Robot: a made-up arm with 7 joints. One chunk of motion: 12 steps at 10 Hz.
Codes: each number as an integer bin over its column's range. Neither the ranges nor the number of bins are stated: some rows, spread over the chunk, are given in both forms.
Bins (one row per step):
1: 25 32 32 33 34 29
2: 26 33 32 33 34 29
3: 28 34 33 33 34 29
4: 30 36 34 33 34 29
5: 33 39 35 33 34 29
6: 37 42 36 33 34 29
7: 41 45 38 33 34 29
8: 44 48 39 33 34 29
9: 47 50 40 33 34 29
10: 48 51 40 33 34 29
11: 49 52 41 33 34 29
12: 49 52 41 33 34 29
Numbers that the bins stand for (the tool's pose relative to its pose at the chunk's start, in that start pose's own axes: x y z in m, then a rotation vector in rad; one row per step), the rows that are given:
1: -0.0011 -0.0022 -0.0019 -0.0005 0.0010 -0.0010
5: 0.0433 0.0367 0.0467 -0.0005 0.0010 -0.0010
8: 0.1044 0.0867 0.1114 -0.0005 0.0010 -0.0010
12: 0.1322 0.1089 0.1438 -0.0005 0.0010 -0.0010
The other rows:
2: 0.0044 0.0033 -0.0019 -0.0005 0.0010 -0.0010
3: 0.0156 0.0089 0.0143 -0.0005 0.0010 -0.0010
4: 0.0267 0.0200 0.0305 -0.0005 0.0010 -0.0010
6: 0.0656 0.0533 0.0629 -0.0005 0.0010 -0.0010
7: 0.0878 0.0700 0.0952 -0.0005 0.0010 -0.0010
9: 0.1211 0.0978 0.1276 -0.0005 0.0010 -0.0010
10: 0.1267 0.1033 0.1276 -0.0005 0.0010 -0.0010
11: 0.1322 0.1089 0.1438 -0.0005 0.0010 -0.0010

